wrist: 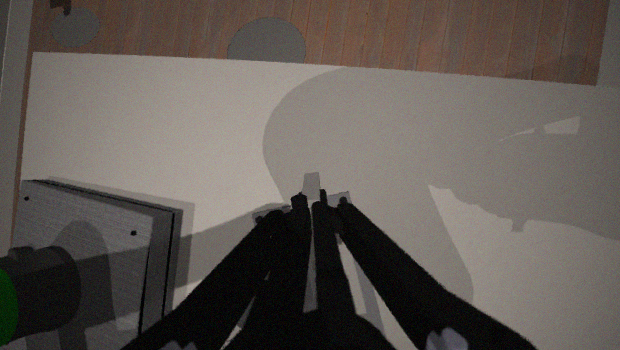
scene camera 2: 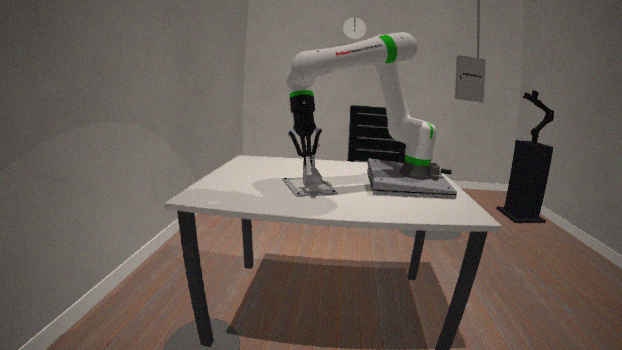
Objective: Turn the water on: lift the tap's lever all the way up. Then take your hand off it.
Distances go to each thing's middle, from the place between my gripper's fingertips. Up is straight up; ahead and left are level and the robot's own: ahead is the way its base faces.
I see my gripper 15 cm to the left of the base plate (wrist: 373, 315), 9 cm above it and 1 cm short of it.
